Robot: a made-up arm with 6 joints. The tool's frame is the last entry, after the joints. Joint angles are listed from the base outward. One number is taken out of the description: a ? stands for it. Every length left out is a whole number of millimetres.
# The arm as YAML. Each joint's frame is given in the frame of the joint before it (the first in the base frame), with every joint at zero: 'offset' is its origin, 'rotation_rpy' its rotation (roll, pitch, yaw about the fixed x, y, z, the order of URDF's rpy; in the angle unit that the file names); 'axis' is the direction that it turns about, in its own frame. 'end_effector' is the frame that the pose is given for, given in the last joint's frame.
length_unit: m
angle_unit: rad
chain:
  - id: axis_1
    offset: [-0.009, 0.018, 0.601]
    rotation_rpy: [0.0, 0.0, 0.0]
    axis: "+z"
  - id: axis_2
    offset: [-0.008, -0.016, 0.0]
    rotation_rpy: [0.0, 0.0, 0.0]
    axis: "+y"
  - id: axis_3
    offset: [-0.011, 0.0, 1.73]
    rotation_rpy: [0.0, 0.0, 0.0]
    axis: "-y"
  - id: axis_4
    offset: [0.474, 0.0, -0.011]
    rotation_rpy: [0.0, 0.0, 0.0]
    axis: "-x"
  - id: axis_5
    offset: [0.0, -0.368, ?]
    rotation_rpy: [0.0, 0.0, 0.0]
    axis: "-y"
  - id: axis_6
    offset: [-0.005, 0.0, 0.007]
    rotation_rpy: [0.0, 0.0, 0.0]
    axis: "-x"
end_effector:
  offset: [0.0, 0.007, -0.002]
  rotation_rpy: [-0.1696, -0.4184, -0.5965]
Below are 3 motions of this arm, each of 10 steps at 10 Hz.
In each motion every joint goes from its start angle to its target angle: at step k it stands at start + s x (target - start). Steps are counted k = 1, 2, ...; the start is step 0. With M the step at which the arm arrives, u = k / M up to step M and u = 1 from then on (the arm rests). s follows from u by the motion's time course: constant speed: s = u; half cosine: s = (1 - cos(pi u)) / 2; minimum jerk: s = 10 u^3 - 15 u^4 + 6 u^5.
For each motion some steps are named. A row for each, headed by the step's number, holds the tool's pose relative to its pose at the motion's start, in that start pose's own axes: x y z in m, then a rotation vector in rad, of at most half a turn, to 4 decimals.
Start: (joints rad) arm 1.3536 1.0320 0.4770 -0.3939 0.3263 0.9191
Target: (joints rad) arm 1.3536 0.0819 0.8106 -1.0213 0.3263 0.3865
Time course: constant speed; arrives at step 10
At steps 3, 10:
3: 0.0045 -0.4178 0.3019 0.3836 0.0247 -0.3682
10: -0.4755 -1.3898 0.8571 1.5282 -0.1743 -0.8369

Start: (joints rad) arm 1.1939 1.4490 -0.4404 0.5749 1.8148 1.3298
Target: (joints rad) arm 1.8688 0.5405 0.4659 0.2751 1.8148 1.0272
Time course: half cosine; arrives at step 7
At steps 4, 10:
4: 1.1039 -0.5842 0.5249 -0.1330 -0.4892 -0.9518
10: 1.3531 -1.2539 1.0093 0.0053 -0.6433 -1.6795

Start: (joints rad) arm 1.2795 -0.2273 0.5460 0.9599 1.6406 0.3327
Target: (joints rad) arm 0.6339 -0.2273 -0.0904 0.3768 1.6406 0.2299
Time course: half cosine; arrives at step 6
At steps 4, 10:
4: -0.1525 -0.0418 0.2124 -0.2768 0.5454 0.2358
10: -0.1538 -0.0802 0.3220 -0.4595 0.6847 0.3158

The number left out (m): 0.022
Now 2 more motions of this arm.
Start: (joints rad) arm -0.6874 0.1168 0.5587 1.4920 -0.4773 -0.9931
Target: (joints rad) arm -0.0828 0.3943 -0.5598 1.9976 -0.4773 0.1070
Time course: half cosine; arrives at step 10
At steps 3, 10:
3: -0.0997 0.2646 -0.0068 -0.2753 -0.2099 0.3464
10: -1.0051 0.7238 0.0397 -0.7282 -1.8196 1.4818

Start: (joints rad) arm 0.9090 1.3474 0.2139 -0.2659 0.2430 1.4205
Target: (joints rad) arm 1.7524 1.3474 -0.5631 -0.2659 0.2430 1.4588
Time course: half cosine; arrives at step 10
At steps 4, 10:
4: -0.0234 0.0976 0.4932 -0.0742 -0.2468 0.3120
10: -0.4071 0.2289 1.2388 -0.4132 -0.6410 0.8748

